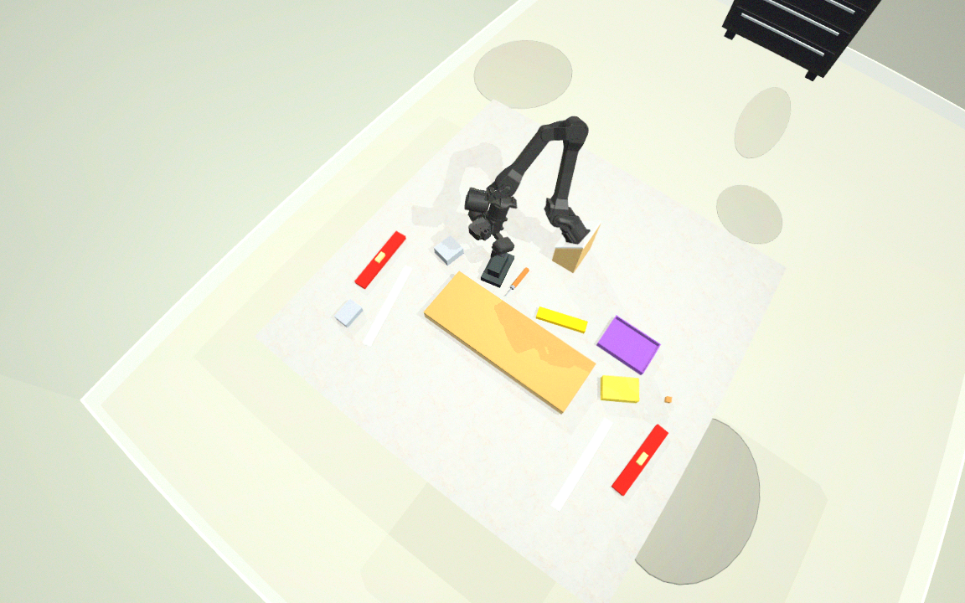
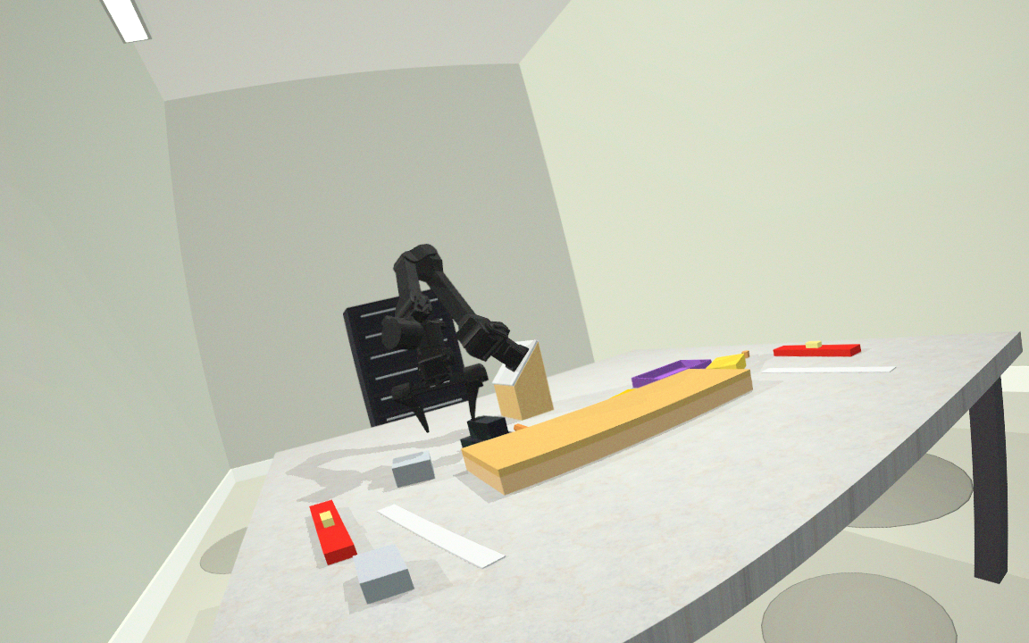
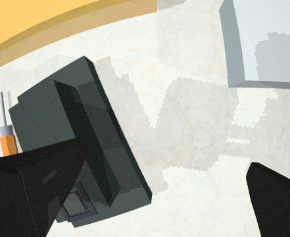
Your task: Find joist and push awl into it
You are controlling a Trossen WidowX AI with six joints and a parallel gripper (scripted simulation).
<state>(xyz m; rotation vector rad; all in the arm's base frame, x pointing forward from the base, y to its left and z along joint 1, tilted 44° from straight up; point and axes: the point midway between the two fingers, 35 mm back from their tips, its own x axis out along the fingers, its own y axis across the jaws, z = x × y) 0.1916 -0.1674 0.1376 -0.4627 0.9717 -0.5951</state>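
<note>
My gripper tip is 6 cm to the right of the stud finder, 2 cm above it and 1 cm past it. The rest, counted from my gripper tip: yellow bar (34 cm to the left, 5 cm below, 1 cm ahead); then purple tray (55 cm to the left, 7 cm behind, 5 cm below); then awl (15 cm to the left, 5 cm below, 1 cm ahead).
</note>
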